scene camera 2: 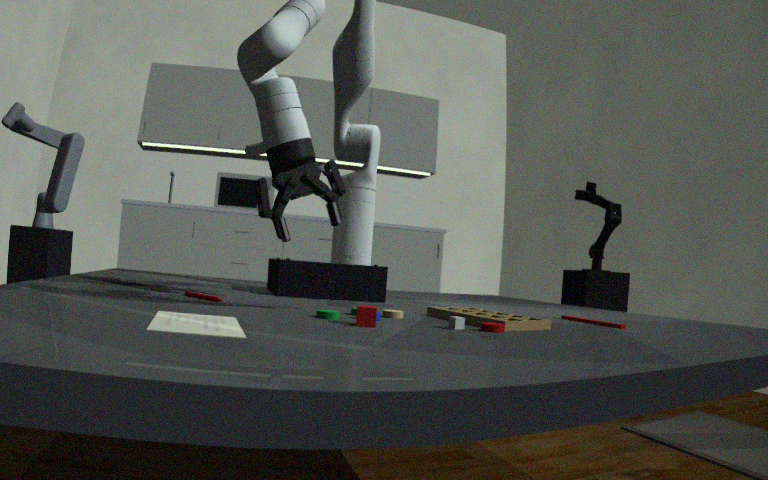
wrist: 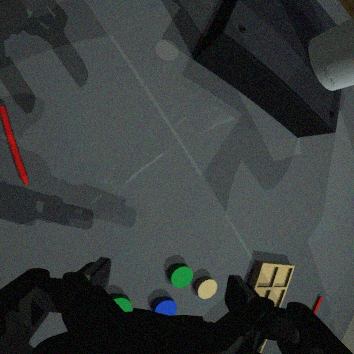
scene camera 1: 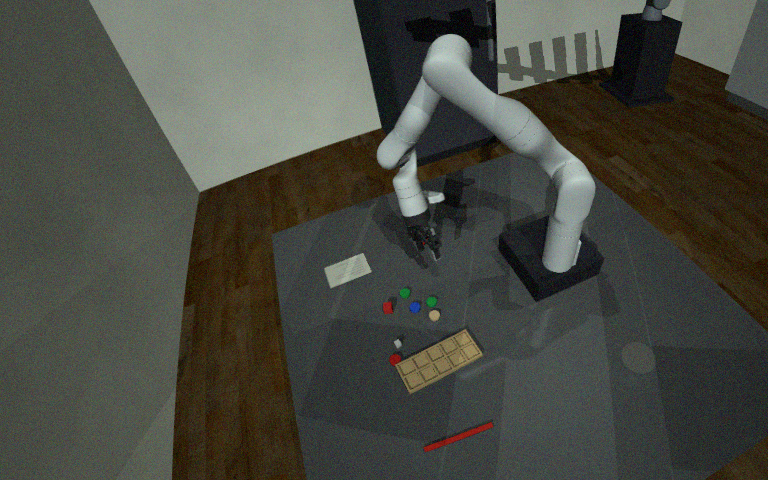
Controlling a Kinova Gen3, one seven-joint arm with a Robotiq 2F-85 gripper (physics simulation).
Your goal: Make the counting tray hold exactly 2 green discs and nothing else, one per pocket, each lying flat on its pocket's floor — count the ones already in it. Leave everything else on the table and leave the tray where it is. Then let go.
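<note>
One green disc [scene camera 1: 404,293] [scene camera 2: 327,314] [wrist: 122,304] lies flat on the table on the paper's side of the group; in the wrist view my gripper hides part of it. A second green disc [scene camera 1: 431,301] [scene camera 2: 353,311] [wrist: 182,276] lies flat beside the blue and tan discs, partly hidden by the red cube in scene camera 2. The wooden counting tray [scene camera 1: 446,371] [scene camera 2: 527,325] [wrist: 257,286] has two rows of pockets; in scene camera 1 no disc shows in them. My gripper [scene camera 1: 428,252] [scene camera 2: 310,229] [wrist: 168,280] is open and empty, above the table, behind the discs in scene camera 2.
Blue disc [scene camera 1: 415,307] [wrist: 166,307] and tan disc [scene camera 1: 434,315] [wrist: 207,288] lie near the greens, with a red cube [scene camera 1: 387,307]. A red disc [scene camera 1: 395,359] and white cube [scene camera 1: 397,343] are by the tray's end. Also there: paper [scene camera 1: 347,270], red bar [scene camera 1: 458,436], red pen [wrist: 14,145].
</note>
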